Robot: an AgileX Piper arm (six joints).
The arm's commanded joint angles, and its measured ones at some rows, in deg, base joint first. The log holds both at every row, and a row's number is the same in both.
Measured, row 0: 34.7, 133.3, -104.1, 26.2, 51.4, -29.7
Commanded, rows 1 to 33: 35.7, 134.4, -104.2, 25.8, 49.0, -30.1; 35.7, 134.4, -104.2, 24.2, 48.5, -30.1; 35.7, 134.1, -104.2, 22.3, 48.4, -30.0; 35.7, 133.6, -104.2, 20.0, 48.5, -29.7; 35.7, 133.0, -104.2, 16.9, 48.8, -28.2; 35.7, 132.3, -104.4, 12.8, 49.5, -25.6; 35.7, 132.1, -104.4, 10.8, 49.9, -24.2; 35.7, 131.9, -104.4, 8.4, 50.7, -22.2; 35.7, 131.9, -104.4, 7.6, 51.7, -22.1; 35.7, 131.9, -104.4, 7.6, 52.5, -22.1; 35.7, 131.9, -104.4, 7.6, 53.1, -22.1; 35.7, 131.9, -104.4, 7.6, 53.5, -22.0; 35.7, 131.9, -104.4, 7.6, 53.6, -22.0; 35.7, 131.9, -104.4, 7.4, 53.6, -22.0; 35.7, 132.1, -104.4, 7.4, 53.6, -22.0; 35.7, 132.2, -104.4, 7.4, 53.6, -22.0; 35.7, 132.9, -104.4, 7.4, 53.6, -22.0; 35.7, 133.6, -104.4, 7.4, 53.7, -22.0; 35.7, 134.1, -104.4, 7.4, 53.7, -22.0; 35.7, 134.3, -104.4, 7.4, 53.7, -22.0; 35.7, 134.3, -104.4, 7.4, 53.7, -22.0; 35.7, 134.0, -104.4, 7.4, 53.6, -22.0; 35.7, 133.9, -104.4, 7.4, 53.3, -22.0; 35.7, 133.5, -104.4, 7.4, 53.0, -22.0; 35.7, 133.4, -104.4, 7.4, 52.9, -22.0; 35.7, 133.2, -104.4, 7.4, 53.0, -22.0; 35.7, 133.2, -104.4, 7.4, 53.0, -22.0; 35.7, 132.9, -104.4, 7.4, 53.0, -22.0; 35.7, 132.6, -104.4, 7.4, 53.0, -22.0; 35.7, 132.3, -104.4, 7.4, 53.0, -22.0; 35.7, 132.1, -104.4, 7.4, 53.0, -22.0; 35.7, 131.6, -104.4, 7.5, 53.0, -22.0; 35.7, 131.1, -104.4, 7.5, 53.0, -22.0
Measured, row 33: 35.9, 133.3, -104.1, 7.9, 53.3, -22.1
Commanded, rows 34 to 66: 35.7, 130.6, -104.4, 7.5, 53.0, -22.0; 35.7, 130.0, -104.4, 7.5, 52.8, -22.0; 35.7, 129.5, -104.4, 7.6, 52.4, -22.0; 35.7, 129.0, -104.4, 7.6, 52.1, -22.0; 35.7, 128.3, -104.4, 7.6, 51.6, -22.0; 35.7, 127.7, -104.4, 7.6, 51.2, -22.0; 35.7, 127.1, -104.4, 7.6, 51.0, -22.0; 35.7, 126.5, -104.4, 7.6, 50.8, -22.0; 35.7, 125.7, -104.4, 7.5, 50.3, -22.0; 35.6, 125.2, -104.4, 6.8, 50.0, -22.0; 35.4, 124.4, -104.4, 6.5, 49.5, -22.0; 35.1, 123.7, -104.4, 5.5, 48.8, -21.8; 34.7, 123.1, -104.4, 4.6, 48.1, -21.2; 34.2, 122.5, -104.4, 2.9, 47.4, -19.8; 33.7, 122.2, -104.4, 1.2, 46.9, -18.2; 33.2, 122.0, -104.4, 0.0, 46.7, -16.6; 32.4, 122.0, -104.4, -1.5, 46.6, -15.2; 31.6, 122.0, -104.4, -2.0, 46.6, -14.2; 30.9, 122.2, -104.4, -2.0, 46.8, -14.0; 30.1, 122.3, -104.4, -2.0, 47.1, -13.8; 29.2, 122.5, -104.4, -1.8, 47.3, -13.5; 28.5, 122.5, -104.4, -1.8, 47.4, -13.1; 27.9, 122.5, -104.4, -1.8, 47.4, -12.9; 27.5, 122.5, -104.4, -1.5, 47.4, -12.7; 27.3, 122.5, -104.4, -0.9, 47.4, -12.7; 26.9, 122.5, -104.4, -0.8, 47.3, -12.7; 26.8, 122.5, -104.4, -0.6, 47.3, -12.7; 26.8, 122.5, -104.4, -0.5, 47.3, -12.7; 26.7, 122.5, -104.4, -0.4, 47.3, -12.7; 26.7, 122.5, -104.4, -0.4, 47.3, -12.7; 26.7, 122.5, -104.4, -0.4, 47.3, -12.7; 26.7, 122.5, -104.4, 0.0, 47.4, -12.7; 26.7, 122.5, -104.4, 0.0, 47.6, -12.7
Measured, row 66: 27.0, 122.7, -104.1, -0.8, 47.3, -12.8
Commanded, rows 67 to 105: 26.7, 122.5, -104.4, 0.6, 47.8, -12.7; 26.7, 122.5, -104.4, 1.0, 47.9, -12.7; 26.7, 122.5, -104.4, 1.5, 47.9, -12.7; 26.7, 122.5, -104.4, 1.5, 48.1, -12.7; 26.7, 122.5, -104.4, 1.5, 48.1, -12.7; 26.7, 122.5, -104.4, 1.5, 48.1, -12.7; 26.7, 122.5, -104.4, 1.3, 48.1, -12.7; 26.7, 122.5, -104.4, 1.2, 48.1, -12.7; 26.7, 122.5, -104.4, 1.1, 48.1, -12.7; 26.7, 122.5, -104.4, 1.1, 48.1, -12.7; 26.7, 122.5, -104.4, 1.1, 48.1, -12.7; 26.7, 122.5, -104.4, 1.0, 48.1, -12.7; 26.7, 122.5, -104.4, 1.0, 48.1, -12.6; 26.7, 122.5, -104.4, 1.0, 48.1, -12.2; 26.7, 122.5, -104.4, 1.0, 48.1, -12.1; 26.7, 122.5, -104.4, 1.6, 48.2, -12.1; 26.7, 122.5, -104.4, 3.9, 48.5, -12.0; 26.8, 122.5, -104.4, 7.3, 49.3, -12.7; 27.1, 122.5, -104.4, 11.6, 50.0, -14.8; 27.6, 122.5, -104.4, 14.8, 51.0, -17.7; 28.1, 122.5, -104.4, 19.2, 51.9, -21.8; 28.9, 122.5, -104.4, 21.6, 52.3, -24.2; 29.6, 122.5, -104.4, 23.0, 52.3, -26.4; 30.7, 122.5, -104.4, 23.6, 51.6, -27.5; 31.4, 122.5, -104.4, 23.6, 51.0, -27.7; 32.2, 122.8, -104.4, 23.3, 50.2, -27.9; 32.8, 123.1, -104.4, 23.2, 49.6, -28.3; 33.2, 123.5, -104.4, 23.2, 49.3, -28.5; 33.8, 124.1, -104.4, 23.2, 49.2, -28.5; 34.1, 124.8, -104.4, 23.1, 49.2, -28.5; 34.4, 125.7, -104.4, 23.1, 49.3, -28.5; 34.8, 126.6, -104.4, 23.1, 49.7, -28.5; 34.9, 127.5, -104.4, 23.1, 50.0, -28.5; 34.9, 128.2, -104.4, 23.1, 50.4, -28.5; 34.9, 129.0, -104.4, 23.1, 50.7, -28.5; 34.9, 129.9, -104.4, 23.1, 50.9, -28.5; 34.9, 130.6, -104.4, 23.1, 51.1, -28.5; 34.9, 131.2, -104.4, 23.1, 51.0, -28.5; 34.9, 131.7, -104.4, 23.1, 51.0, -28.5
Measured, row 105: 35.0, 129.8, -104.1, 23.2, 50.8, -28.0
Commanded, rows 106 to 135: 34.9, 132.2, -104.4, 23.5, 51.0, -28.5; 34.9, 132.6, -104.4, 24.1, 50.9, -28.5; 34.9, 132.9, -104.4, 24.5, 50.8, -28.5; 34.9, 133.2, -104.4, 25.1, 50.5, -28.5; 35.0, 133.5, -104.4, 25.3, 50.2, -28.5; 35.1, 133.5, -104.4, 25.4, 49.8, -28.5; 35.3, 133.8, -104.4, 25.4, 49.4, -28.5; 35.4, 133.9, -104.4, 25.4, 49.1, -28.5; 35.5, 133.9, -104.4, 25.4, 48.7, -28.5; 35.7, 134.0, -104.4, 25.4, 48.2, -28.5; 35.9, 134.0, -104.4, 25.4, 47.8, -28.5; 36.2, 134.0, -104.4, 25.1, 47.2, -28.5; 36.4, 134.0, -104.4, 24.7, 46.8, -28.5; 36.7, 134.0, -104.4, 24.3, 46.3, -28.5; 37.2, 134.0, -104.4, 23.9, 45.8, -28.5; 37.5, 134.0, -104.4, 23.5, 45.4, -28.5; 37.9, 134.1, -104.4, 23.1, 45.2, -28.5; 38.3, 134.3, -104.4, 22.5, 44.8, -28.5; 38.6, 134.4, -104.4, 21.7, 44.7, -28.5; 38.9, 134.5, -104.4, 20.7, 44.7, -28.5; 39.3, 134.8, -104.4, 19.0, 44.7, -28.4; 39.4, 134.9, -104.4, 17.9, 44.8, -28.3; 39.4, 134.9, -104.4, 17.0, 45.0, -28.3; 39.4, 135.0, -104.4, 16.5, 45.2, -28.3; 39.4, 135.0, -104.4, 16.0, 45.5, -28.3; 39.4, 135.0, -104.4, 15.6, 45.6, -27.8; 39.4, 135.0, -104.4, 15.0, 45.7, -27.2; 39.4, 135.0, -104.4, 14.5, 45.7, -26.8; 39.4, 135.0, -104.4, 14.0, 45.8, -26.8; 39.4, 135.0, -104.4, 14.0, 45.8, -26.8
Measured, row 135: 39.5, 135.3, -104.1, 15.9, 45.5, -27.4
